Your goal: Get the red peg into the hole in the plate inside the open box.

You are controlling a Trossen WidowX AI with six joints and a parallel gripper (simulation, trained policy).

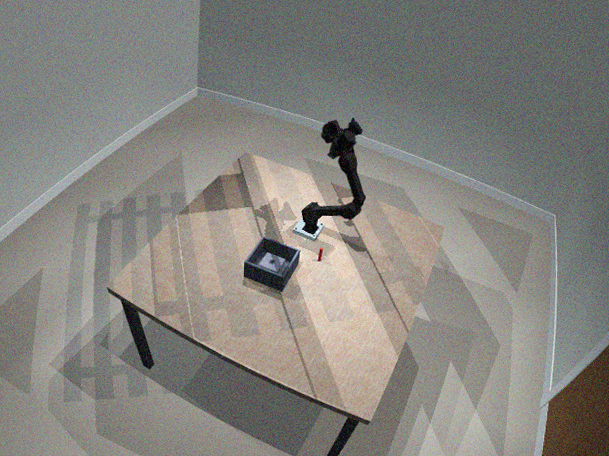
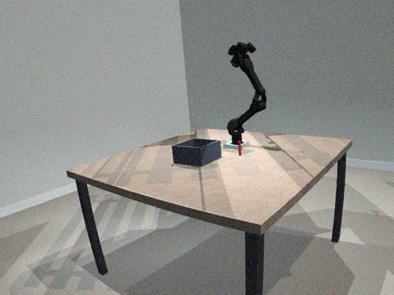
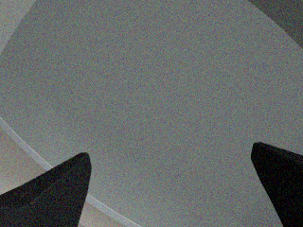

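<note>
The red peg is 55 cm below my gripper tip, 30 cm ahead of it and 11 cm to the left of it. Also, from my gripper tip: dark box: 56 cm below, 49 cm ahead, 4 cm to the right; then grey plate: 54 cm below, 49 cm ahead, 4 cm to the right.
</note>
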